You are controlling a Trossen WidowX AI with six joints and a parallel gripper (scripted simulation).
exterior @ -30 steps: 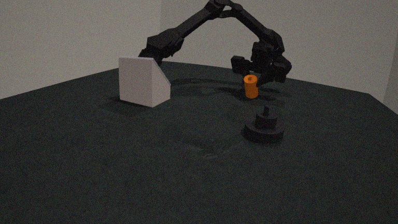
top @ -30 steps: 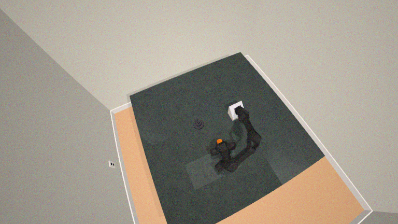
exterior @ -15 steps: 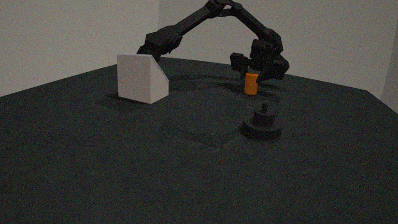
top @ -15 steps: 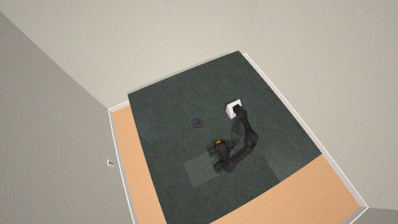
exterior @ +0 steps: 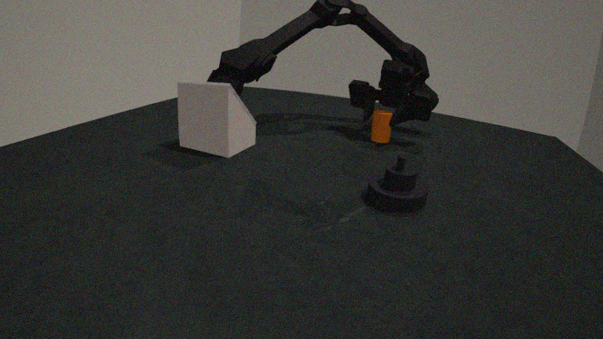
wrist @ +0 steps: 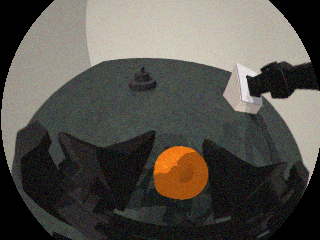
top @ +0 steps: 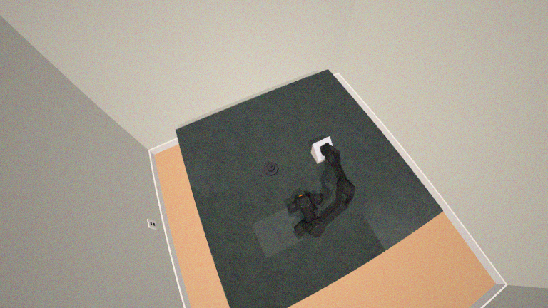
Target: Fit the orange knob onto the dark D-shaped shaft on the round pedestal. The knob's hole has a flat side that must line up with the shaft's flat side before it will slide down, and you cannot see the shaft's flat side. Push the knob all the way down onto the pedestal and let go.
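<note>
Right now the orange knob is 1 cm ahead of my gripper tip, 4 cm to the left of it and 2 cm below it. From my gripper tip the other things lie so: dark round pedestal (7 cm ahead, 23 cm to the right, 2 cm below).
</note>
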